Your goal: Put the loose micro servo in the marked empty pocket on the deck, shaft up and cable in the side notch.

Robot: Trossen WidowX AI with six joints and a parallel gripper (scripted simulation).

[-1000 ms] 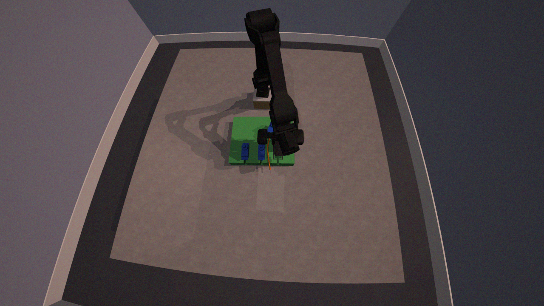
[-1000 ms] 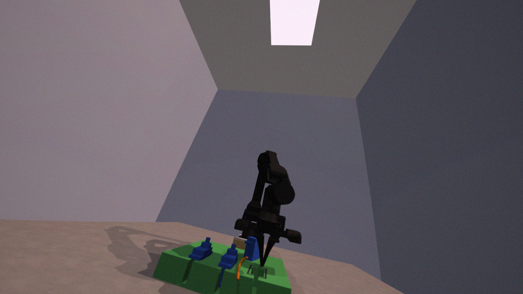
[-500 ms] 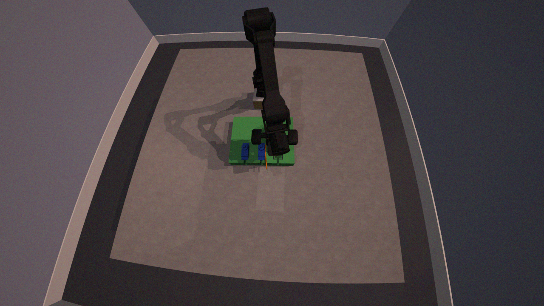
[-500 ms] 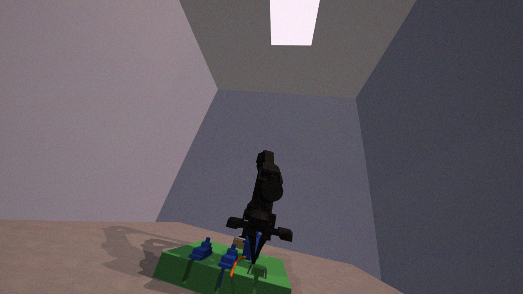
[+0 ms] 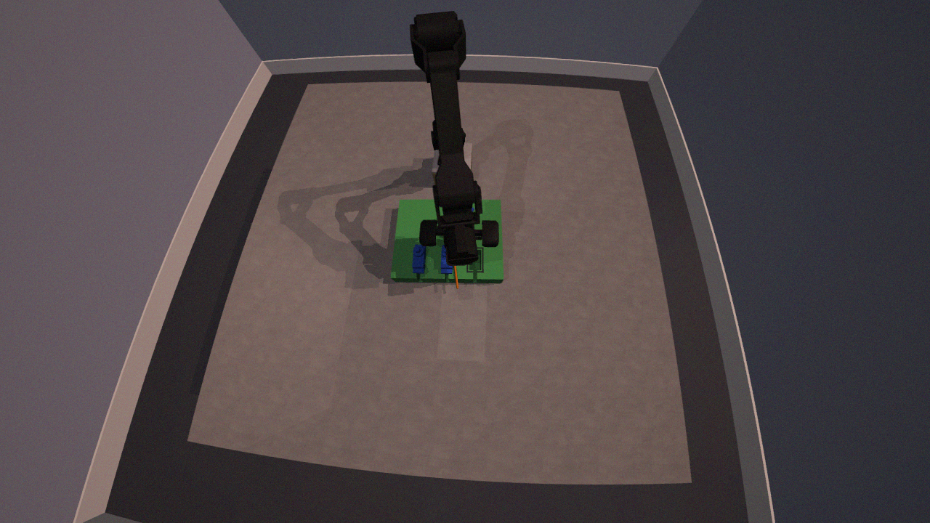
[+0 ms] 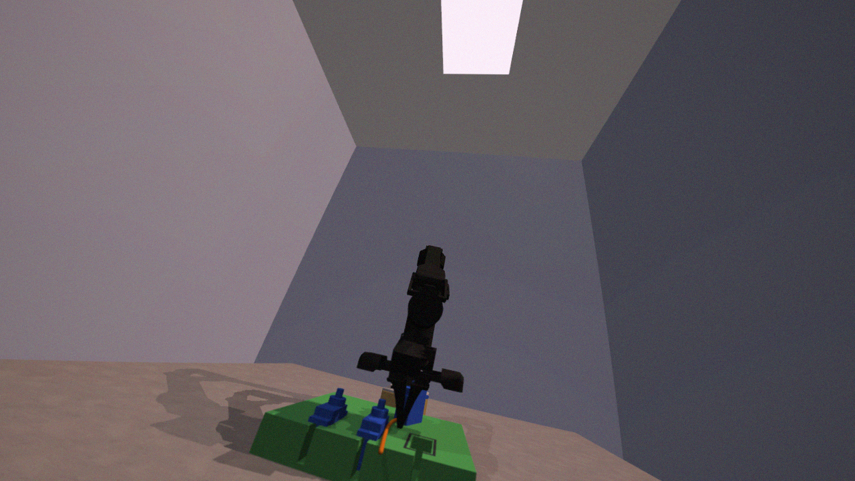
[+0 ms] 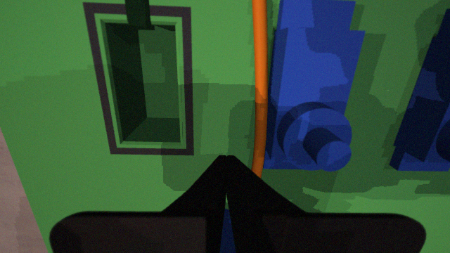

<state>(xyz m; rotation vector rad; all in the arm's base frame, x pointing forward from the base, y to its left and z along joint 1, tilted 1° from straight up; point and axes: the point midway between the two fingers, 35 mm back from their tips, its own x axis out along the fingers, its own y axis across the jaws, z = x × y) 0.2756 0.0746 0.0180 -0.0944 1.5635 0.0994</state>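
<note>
Right now the green deck is 6 cm behind my gripper tip, 4 cm to the right of it and 3 cm below it.
</note>
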